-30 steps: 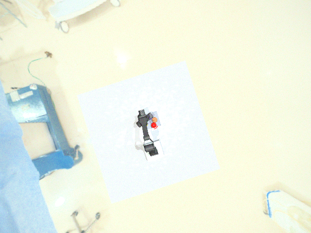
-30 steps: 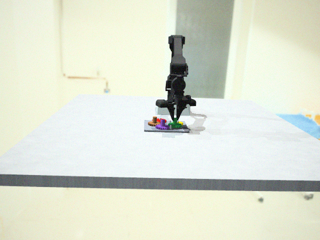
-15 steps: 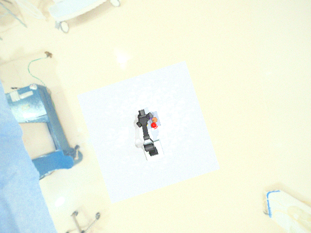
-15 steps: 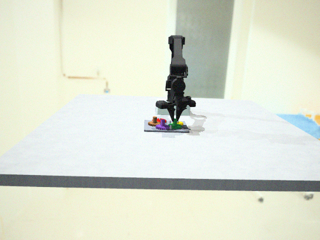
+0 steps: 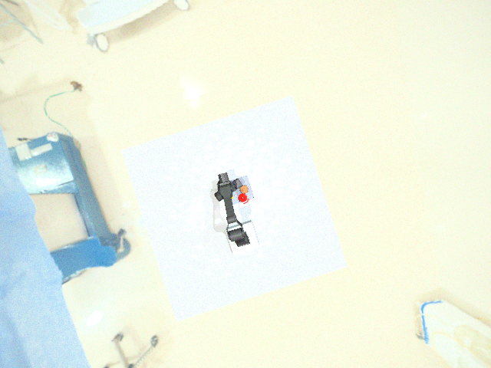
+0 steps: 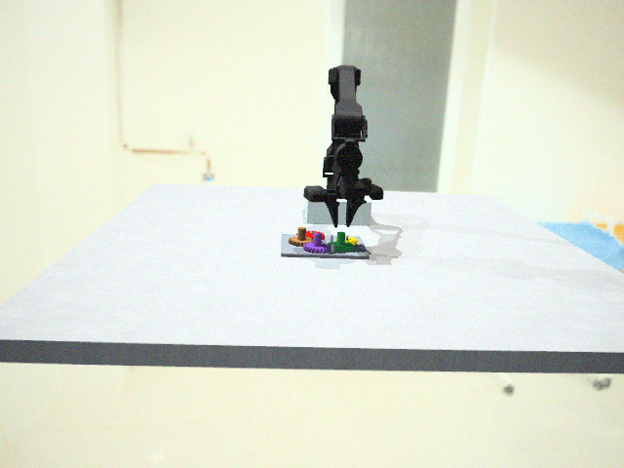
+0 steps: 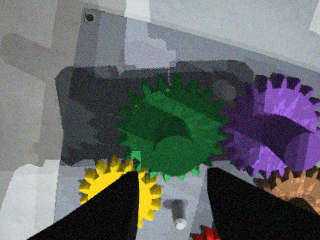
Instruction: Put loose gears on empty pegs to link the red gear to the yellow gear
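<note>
The green gear lies 40 mm below my gripper tip. Round my gripper tip: purple gear (60 mm to the right, 40 mm below, 20 mm ahead); grey board (60 mm below, 40 mm to the right, 20 mm behind); yellow gear (50 mm behind, 40 mm below, 20 mm to the left).
</note>
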